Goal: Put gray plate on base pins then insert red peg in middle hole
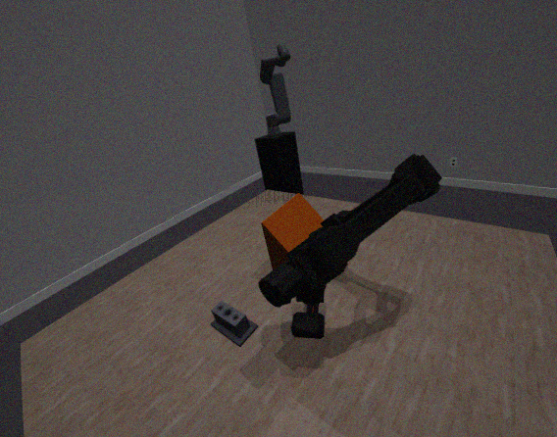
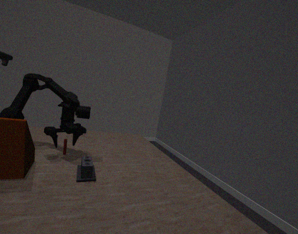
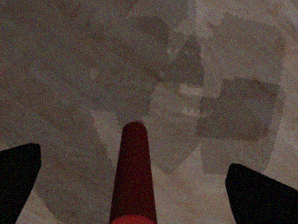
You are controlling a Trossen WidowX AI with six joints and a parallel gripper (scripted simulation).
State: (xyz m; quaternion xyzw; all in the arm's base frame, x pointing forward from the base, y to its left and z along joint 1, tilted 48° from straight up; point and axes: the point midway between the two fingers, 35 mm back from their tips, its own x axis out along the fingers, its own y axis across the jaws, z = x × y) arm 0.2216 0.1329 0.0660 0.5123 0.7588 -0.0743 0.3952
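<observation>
Right now the gray plate is 180 mm to the right of my gripper tip and 120 mm ahead of it. Also, from my gripper tip: red peg (right at my gripper tip); then base (180 mm to the right, 120 mm ahead, 30 mm below).
</observation>
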